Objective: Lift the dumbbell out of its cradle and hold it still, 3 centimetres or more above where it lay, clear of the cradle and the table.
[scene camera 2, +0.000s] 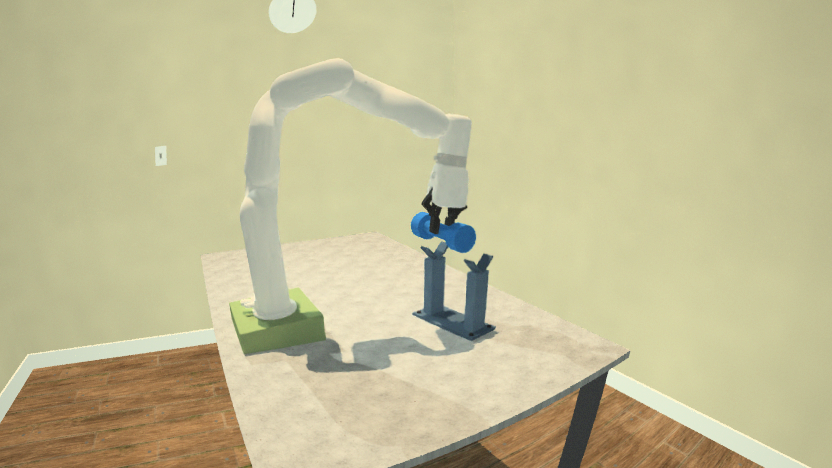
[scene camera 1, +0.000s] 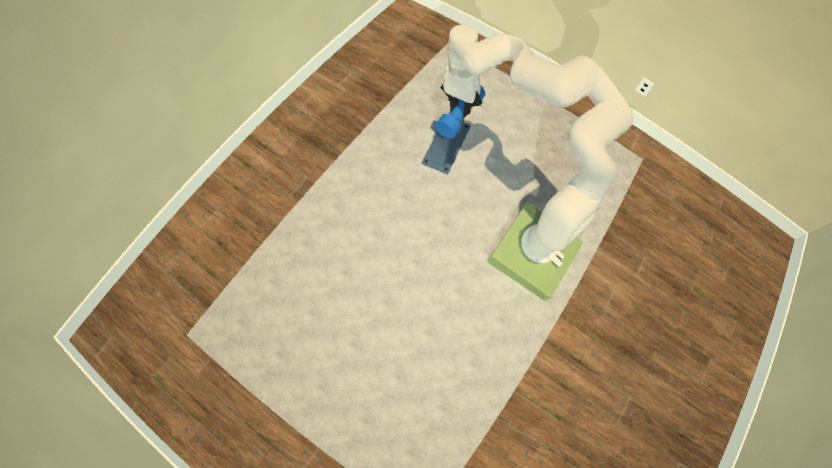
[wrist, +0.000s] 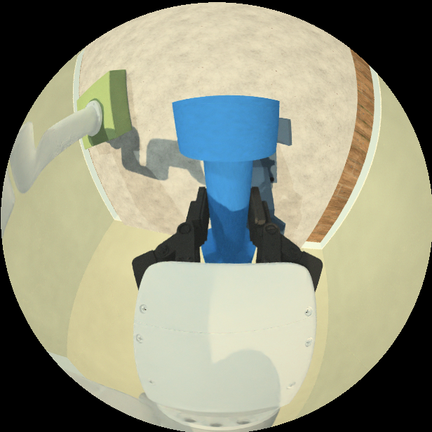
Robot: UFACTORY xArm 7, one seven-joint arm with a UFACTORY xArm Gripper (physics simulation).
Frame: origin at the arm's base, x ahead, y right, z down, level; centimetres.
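Seen in the pictures: gripper, fingertip midpoint: (scene camera 2: pixel 440 233) (scene camera 1: pixel 460 111); arm's base, link origin: (scene camera 2: pixel 274 309) (scene camera 1: pixel 539 244).
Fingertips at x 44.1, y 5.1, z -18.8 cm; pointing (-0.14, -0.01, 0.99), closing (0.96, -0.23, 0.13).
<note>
Pixels of each thing's top centre, then the offset from my fingertips to it. Level surfaces: height alone.
- blue dumbbell, top centre: (scene camera 2: pixel 442 218) (scene camera 1: pixel 462 102) dx +0.2, dy +0.4, dz -4.0 cm
- dark blue cradle, top centre: (scene camera 2: pixel 456 250) (scene camera 1: pixel 453 110) dx +3.8, dy +1.6, dz +4.6 cm
- pale table, surface height: dz +25.1 cm
The blue dumbbell (scene camera 1: pixel 448 125) (scene camera 2: pixel 462 237) (wrist: pixel 225 130) hangs in the gripper, tilted a little, with its nearer head lower in scene camera 2. My gripper (scene camera 1: pixel 459 109) (scene camera 2: pixel 442 227) (wrist: pixel 228 198) is shut on the dumbbell's handle, one black finger on each side, between the two heads. The dark blue cradle (scene camera 1: pixel 443 156) (scene camera 2: pixel 433 285) (wrist: pixel 285 131) stands upright on the table, with two posts topped by V-shaped rests. In scene camera 2 the dumbbell is above the rests, with a small gap, and is shifted toward the far-left post. In the wrist view it hides much of the cradle.
The arm's base stands on a green block (scene camera 1: pixel 512 247) (scene camera 2: pixel 285 334) (wrist: pixel 120 100) on the pale table (scene camera 1: pixel 349 291) (scene camera 2: pixel 407 401) (wrist: pixel 225 45). The arm arches above the table from the block to the cradle. The table's edge lies beyond the cradle.
</note>
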